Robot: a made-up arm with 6 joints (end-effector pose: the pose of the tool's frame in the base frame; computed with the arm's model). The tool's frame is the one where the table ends. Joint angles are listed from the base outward.
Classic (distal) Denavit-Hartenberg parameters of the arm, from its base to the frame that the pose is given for. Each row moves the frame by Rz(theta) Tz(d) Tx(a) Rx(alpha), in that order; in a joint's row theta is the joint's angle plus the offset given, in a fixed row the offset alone. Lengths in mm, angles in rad.
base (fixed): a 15.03  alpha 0  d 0  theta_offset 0.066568
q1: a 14  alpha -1.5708  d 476  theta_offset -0.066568
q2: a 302.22  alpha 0  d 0  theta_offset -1.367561
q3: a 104  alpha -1.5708  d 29  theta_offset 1.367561
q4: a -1  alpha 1.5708  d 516  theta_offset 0
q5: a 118  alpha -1.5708  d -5  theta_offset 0
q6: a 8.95  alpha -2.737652  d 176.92  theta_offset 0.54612
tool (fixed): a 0  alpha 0  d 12.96  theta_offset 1.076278
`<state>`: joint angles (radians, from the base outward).
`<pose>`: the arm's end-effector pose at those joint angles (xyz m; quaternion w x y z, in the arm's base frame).
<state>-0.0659 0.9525 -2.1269 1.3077 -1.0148 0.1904</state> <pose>0.8089 -0.2227 0.5363 0.3195 -0.1478 -0.8172 -0.4563</pose>
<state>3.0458 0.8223 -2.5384 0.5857 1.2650 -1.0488</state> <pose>-0.9423 0.0017 0.7337 0.6289 -0.4157 -0.2082 -0.6232</pose>
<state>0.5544 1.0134 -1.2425 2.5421 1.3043 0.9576</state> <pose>0.5054 0.4391 -0.0245 0.3206 0.4127 0.3205 -0.7901</pose>
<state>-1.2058 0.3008 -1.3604 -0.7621 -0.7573 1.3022</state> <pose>0.4335 -0.6650 0.6864 0.5044 -0.1973 -0.8243 -0.1649</pose>
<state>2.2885 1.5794 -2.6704 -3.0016 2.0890 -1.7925</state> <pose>-0.5979 0.7056 0.4351 0.0774 -0.9686 0.0598 0.2284</pose>
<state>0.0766 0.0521 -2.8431 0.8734 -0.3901 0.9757</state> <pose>0.1401 -0.0975 1.4246 0.2399 -0.5719 0.7637 0.1791</pose>
